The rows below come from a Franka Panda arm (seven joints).
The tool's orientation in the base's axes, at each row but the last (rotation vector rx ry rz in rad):
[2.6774 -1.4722 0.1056]
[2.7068 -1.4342 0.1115]
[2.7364 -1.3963 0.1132]
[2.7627 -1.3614 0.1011]
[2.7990 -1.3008 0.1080]
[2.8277 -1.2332 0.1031]
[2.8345 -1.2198 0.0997]
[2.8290 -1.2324 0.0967]
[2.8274 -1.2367 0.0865]
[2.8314 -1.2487 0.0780]
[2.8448 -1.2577 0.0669]
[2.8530 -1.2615 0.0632]
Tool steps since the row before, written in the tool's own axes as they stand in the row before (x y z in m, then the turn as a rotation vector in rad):
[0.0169 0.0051 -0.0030 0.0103 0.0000 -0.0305]
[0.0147 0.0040 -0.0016 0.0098 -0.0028 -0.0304]
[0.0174 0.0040 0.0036 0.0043 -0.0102 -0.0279]
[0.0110 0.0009 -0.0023 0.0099 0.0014 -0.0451]
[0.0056 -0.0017 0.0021 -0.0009 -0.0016 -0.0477]
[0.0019 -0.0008 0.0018 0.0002 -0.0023 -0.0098]
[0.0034 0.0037 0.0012 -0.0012 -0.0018 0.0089]
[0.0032 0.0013 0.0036 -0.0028 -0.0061 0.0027]
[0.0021 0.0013 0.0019 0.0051 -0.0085 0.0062]
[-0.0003 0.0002 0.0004 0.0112 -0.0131 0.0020]
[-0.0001 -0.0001 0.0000 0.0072 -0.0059 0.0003]
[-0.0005 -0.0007 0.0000 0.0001 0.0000 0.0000]
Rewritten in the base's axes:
[0.0047 -0.0166 0.0049 0.0049 -0.0054 0.0314]
[0.0049 -0.0142 0.0032 0.0069 -0.0034 0.0311]
[0.0071 -0.0167 -0.0018 0.0098 0.0051 0.0279]
[0.0059 -0.0090 0.0033 0.0035 -0.0049 0.0458]
[0.0050 -0.0033 -0.0016 -0.0013 0.0054 0.0474]
[0.0019 -0.0010 -0.0017 0.0014 0.0022 0.0097]
[-0.0003 -0.0051 -0.0008 0.0008 0.0014 -0.0090]
[0.0014 -0.0035 -0.0033 0.0027 0.0060 -0.0031]
[0.0005 -0.0026 -0.0017 0.0099 0.0016 -0.0060]
[-0.0003 0.0001 -0.0004 0.0173 0.0005 -0.0016]
[0.0000 0.0001 0.0000 0.0092 -0.0014 0.0000]
[0.0002 0.0008 0.0000 0.0001 -0.0001 0.0000]

